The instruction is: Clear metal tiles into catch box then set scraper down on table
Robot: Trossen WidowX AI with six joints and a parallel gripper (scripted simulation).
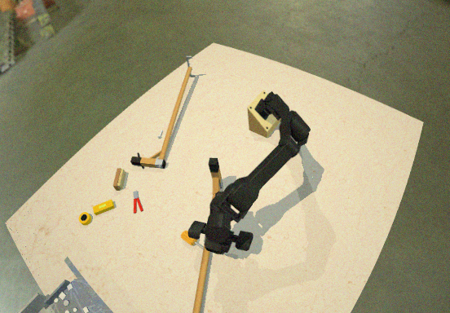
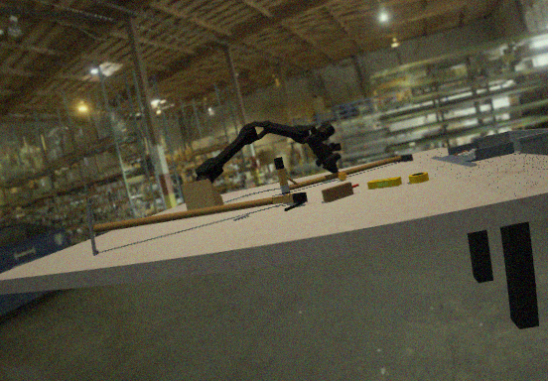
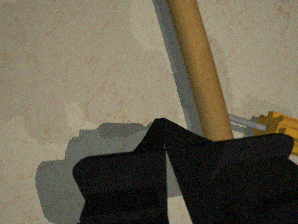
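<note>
Right now my gripper tip is 10 mm short of the screwdriver, 110 mm to the left of it and 10 mm below it. Also, from my gripper tip: yellow tape roll: 180 mm ahead, 520 mm to the right; yellow level: 90 mm ahead, 490 mm to the right, 10 mm above; wooden block: 50 mm behind, 500 mm to the right, 10 mm above.
</note>
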